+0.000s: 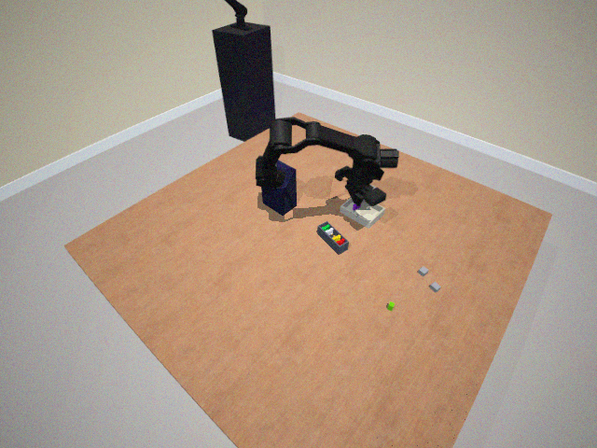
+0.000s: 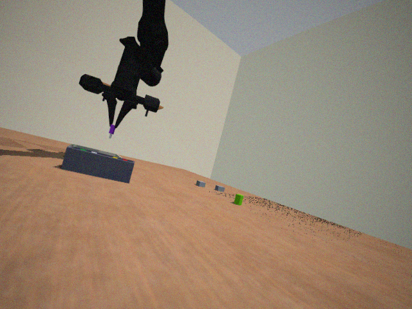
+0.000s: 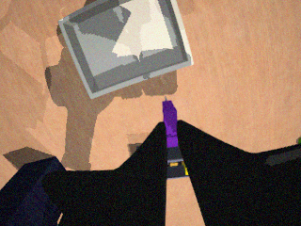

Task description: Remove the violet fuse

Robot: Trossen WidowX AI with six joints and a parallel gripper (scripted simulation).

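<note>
The white tray is 10 mm behind my gripper tip, 80 mm to the left of it and 100 mm below it. The rest, counted from my gripper tip: violet fuse (10 mm below).
</note>
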